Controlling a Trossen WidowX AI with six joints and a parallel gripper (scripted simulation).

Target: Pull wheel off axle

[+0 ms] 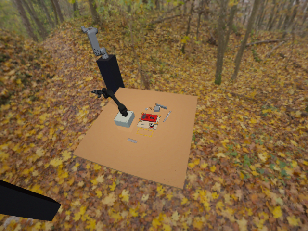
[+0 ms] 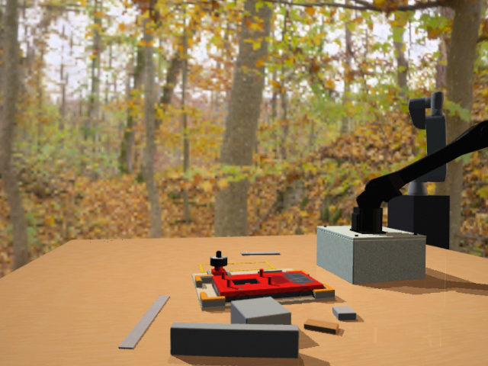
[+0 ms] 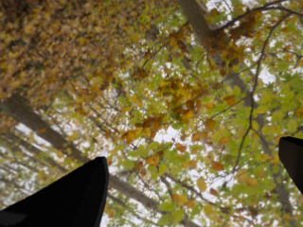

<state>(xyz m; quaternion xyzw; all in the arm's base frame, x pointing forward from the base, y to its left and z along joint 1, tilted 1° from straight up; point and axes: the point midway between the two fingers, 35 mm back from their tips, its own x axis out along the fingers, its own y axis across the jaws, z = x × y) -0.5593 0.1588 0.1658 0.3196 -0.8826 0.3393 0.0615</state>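
The wheel lies 950 mm ahead of my gripper tip, 170 mm to the right of it and 230 mm below it. Also, from my gripper tip: brown piece (830 mm ahead, 130 mm to the left, 260 mm below).
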